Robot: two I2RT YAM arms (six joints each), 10 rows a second.
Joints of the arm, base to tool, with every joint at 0 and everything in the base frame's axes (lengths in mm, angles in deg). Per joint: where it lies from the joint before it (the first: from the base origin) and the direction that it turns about. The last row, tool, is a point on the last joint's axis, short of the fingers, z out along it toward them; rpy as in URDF.
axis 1: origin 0 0 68 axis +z
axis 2: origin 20 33.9 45.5 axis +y
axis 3: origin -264 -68.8 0 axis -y
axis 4: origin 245 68.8 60 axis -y
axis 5: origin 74 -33.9 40.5 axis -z
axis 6: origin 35.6 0 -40.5 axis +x
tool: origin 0 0 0 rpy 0 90 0
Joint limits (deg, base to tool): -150..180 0..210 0..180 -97..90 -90..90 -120..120
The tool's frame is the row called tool.
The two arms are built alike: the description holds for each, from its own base.
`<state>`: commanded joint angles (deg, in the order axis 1, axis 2, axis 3, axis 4, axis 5, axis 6); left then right.
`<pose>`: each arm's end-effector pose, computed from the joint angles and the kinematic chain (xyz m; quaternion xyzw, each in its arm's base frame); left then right.
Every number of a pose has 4 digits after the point. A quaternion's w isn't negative.
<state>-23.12 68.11 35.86 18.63 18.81 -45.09 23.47 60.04 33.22 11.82 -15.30 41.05</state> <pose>0.2396 -0.1148 0.2531 -0.0486 0.7804 -0.4484 0.4330 0.2150 0.1036 0.2572 0.0401 0.7894 0.4114 0.4538</pose>
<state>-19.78 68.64 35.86 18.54 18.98 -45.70 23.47 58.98 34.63 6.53 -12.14 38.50</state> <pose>0.2470 -0.1011 0.2507 -0.0759 0.7814 -0.4370 0.4390 0.2130 0.1007 0.2601 0.0433 0.8048 0.3748 0.4582</pose>
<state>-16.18 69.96 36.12 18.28 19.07 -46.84 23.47 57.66 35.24 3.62 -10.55 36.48</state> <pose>0.2562 -0.0864 0.2460 -0.1110 0.7839 -0.4242 0.4396 0.2096 0.0981 0.2634 0.0386 0.8105 0.3544 0.4648</pose>
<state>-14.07 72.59 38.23 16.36 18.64 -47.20 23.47 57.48 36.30 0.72 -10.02 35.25</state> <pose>0.2684 -0.0790 0.2434 -0.1364 0.7923 -0.4083 0.4323 0.2089 0.0974 0.2654 0.0344 0.8191 0.3411 0.4600</pose>
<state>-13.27 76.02 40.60 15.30 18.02 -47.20 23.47 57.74 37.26 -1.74 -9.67 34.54</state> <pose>0.2816 -0.0777 0.2395 -0.1505 0.8006 -0.3957 0.4241 0.2091 0.0973 0.2660 0.0330 0.8278 0.3306 0.4520</pose>
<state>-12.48 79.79 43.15 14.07 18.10 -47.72 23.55 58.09 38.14 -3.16 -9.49 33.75</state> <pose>0.2956 -0.0767 0.2339 -0.1654 0.8093 -0.3881 0.4086 0.2099 0.0979 0.2676 0.0285 0.8323 0.3239 0.4489</pose>
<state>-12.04 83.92 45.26 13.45 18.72 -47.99 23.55 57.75 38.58 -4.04 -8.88 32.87</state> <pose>0.3089 -0.0776 0.2239 -0.1742 0.8194 -0.3833 0.3890 0.2092 0.0972 0.2700 0.0252 0.8331 0.3164 0.4530</pose>
